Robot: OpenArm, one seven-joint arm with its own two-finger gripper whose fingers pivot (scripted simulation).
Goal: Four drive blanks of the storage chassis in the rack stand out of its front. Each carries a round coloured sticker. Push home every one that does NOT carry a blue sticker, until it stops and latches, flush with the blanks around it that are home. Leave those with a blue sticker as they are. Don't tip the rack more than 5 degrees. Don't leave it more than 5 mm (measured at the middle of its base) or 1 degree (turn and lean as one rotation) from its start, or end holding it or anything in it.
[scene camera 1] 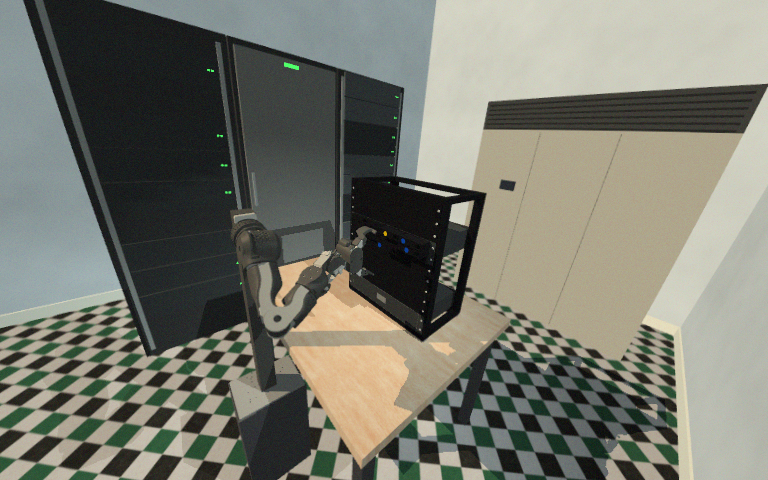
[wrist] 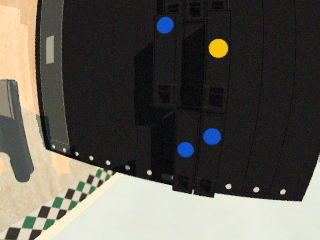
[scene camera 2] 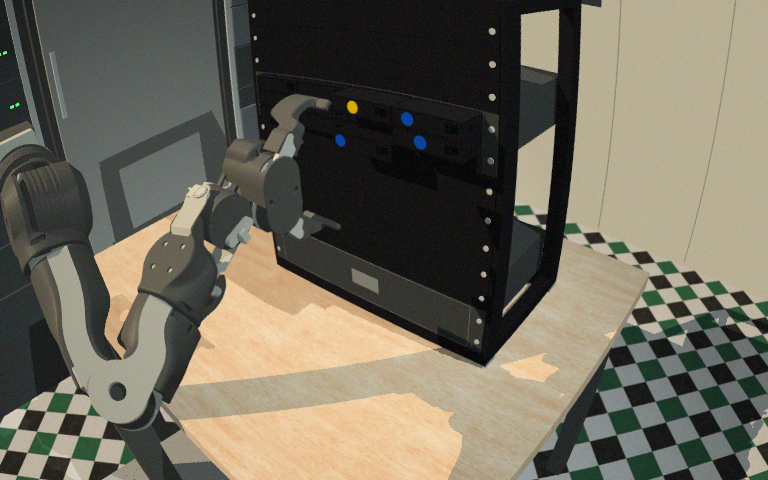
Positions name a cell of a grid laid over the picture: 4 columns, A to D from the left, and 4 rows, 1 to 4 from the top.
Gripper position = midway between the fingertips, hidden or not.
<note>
I see my gripper (scene camera 2: B2).
My gripper shows as well in scene camera 1 (scene camera 1: B3).
</note>
